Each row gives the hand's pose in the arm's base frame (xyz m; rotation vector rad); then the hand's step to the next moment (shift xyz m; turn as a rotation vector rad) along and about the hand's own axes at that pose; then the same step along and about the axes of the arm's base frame.
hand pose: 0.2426 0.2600 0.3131 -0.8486 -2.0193 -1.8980
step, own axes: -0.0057 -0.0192 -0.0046 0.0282 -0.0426 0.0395
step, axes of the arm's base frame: -0.0071 -0.0056 -0.0184 -0.0382 0.0458 -0.0249
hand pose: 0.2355 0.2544 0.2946 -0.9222 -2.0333 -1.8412
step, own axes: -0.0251 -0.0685 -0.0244 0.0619 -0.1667 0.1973
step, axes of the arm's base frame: -0.0271 -0.0307 -0.0651 -0.1023 0.2063 -0.1323
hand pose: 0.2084 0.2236 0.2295 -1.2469 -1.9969 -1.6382
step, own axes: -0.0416 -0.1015 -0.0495 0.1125 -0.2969 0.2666
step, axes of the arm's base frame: -0.0662 -0.0616 -0.0794 -0.2090 0.2923 -0.2069
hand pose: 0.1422 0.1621 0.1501 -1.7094 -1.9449 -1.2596
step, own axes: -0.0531 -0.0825 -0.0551 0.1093 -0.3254 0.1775
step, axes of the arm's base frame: -0.0784 -0.0706 -0.0391 -0.2637 0.2266 -0.1687
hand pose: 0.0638 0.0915 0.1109 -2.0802 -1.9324 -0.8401
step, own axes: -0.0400 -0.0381 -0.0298 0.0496 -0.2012 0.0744
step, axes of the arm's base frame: -0.0447 -0.0438 -0.0051 -0.1728 0.1072 -0.0844
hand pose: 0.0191 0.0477 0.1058 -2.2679 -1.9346 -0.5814
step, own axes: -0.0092 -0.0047 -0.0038 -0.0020 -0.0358 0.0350
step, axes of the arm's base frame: -0.0065 -0.0089 -0.0005 -0.0273 0.0160 -0.0389
